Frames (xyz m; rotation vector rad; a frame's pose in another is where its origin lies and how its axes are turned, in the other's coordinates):
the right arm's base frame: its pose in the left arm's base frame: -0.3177 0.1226 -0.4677 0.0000 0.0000 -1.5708
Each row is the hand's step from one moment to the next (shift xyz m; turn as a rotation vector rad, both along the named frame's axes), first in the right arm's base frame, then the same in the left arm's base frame.
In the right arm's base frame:
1: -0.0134 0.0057 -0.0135 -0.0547 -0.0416 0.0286
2: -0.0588 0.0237 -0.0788 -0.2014 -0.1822 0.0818
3: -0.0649 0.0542 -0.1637 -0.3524 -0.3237 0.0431
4: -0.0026 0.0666 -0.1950 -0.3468 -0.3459 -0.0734
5: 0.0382 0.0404 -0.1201 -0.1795 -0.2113 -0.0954
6: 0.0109 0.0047 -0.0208 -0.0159 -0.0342 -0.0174
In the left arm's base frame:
1: 0.0057 0.0134 -0.0135 -0.0416 0.0547 0.0286
2: 0.0237 0.0588 -0.0788 -0.1822 0.2014 0.0818
3: 0.0542 0.0649 -0.1637 -0.3237 0.3524 0.0431
4: 0.0666 0.0026 -0.1950 -0.3459 0.3468 -0.0734
5: 0.0404 -0.0382 -0.1201 -0.2113 0.1795 -0.0954
6: 0.0047 -0.0109 -0.0208 -0.0342 0.0159 -0.0174

